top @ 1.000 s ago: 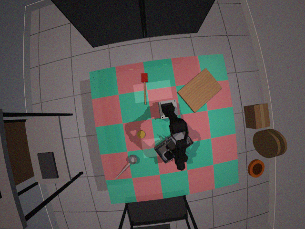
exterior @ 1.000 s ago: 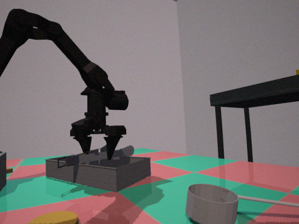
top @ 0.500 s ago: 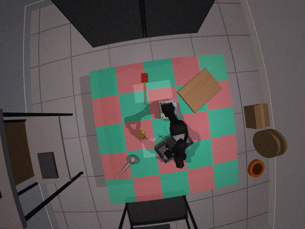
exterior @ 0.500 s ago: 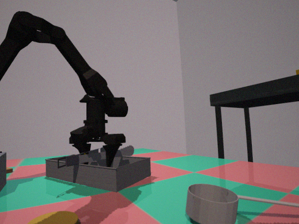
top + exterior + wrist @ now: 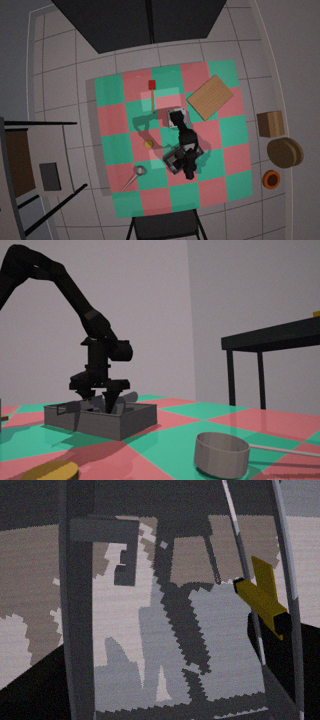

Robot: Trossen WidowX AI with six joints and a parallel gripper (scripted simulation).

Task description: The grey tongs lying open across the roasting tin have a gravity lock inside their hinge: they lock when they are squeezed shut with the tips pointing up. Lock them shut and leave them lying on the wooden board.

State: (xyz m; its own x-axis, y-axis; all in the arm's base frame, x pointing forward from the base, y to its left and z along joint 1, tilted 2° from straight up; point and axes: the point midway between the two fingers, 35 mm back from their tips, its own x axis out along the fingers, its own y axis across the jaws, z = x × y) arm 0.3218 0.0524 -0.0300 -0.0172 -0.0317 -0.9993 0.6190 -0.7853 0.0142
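Now: gripper tip 1 cm to the right of the grey roasting tin. The rest, counted from my gripper tip: wooden board: 48 cm behind, 28 cm to the left, 2 cm below; yellow lock piece: 3 cm behind, 4 cm above; yellow disc: 11 cm behind, 27 cm to the right, 2 cm below.
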